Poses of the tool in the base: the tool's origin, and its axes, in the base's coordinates. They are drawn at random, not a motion.
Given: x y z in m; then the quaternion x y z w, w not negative.
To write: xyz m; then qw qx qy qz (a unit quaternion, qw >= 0). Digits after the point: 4 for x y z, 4 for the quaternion.
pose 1, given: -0.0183, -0.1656, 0.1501, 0.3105, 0.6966, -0.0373, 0.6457
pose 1, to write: -0.0183, -0.1656, 0.1501, 0.6457, 0.3105, 0.6966, -0.0373
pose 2, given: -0.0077, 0.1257, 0.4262, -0.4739, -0.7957, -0.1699, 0.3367
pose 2, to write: -0.0077, 0.1257, 0.4262, 0.3367, -0.4739, -0.7957, -0.1699
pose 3, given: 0.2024, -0.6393, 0.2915, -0.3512, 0.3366, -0.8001, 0.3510
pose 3, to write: 0.2024, -0.6393, 0.2915, 0.3510, -0.3512, 0.3366, -0.8001
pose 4, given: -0.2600, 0.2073, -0.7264, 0.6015, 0.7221, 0.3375, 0.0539
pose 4, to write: -0.2600, 0.2073, -0.7264, 0.0539, 0.6015, 0.7221, 0.3375
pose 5, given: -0.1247, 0.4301, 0.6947, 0.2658, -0.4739, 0.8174, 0.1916
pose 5, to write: -0.1247, 0.4301, 0.6947, 0.1916, 0.2658, -0.4739, 0.8174
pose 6, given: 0.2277, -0.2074, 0.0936, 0.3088, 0.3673, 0.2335, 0.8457
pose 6, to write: 0.2277, -0.2074, 0.0936, 0.8457, 0.3088, 0.3673, 0.2335
